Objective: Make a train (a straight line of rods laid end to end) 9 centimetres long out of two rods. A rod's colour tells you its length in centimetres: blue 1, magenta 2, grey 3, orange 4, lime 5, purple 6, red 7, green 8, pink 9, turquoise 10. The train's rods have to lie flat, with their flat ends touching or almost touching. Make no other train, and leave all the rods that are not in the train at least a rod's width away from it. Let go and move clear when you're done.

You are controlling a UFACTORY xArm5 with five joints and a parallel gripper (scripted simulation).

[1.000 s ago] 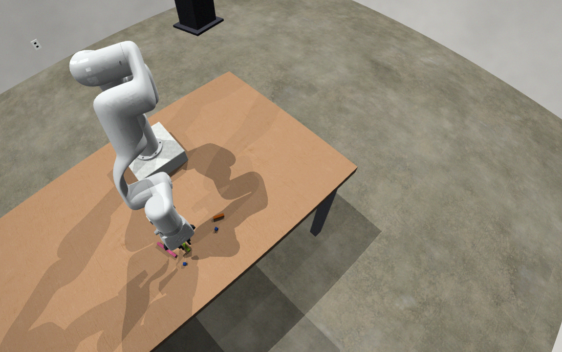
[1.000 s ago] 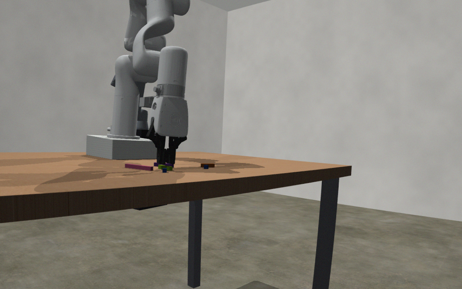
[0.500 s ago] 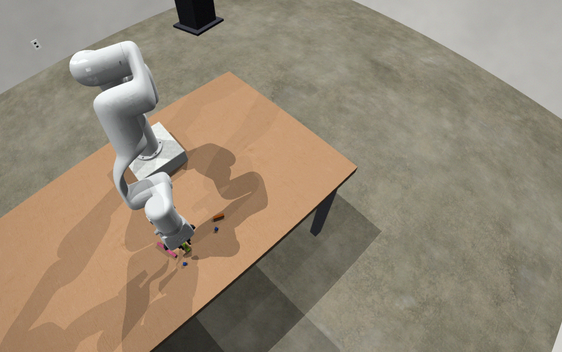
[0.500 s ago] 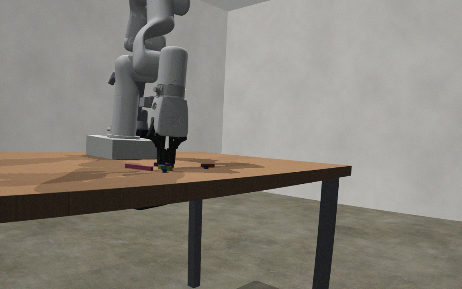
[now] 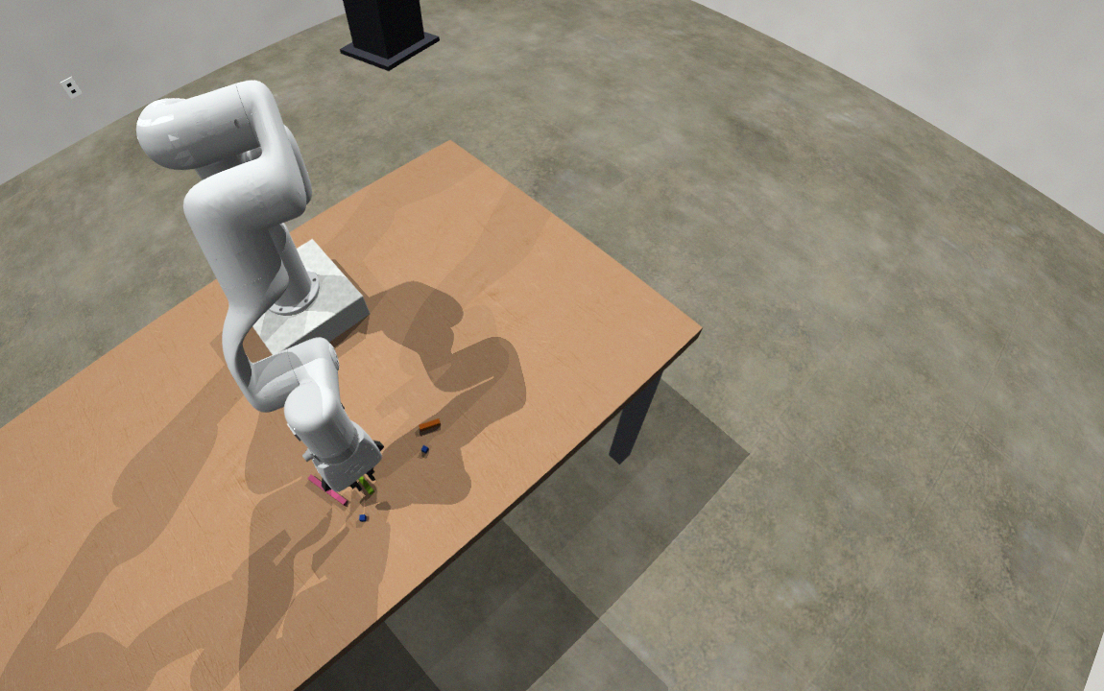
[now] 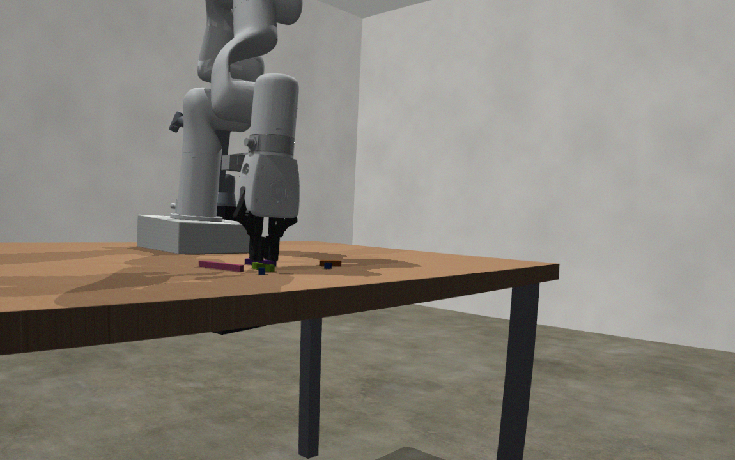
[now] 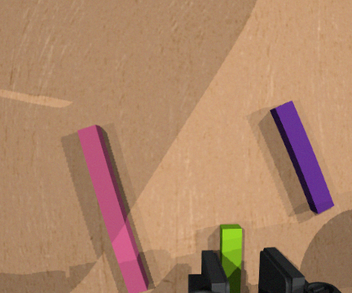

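Now: the lime rod 3 cm below my hand. The rest, counted from my hand: pink rod: 6 cm to the right, 4 cm behind, 3 cm below; then purple rod: 5 cm to the left, 5 cm behind, 3 cm below; then orange rod: 16 cm to the left, 3 cm below, 2 cm ahead.
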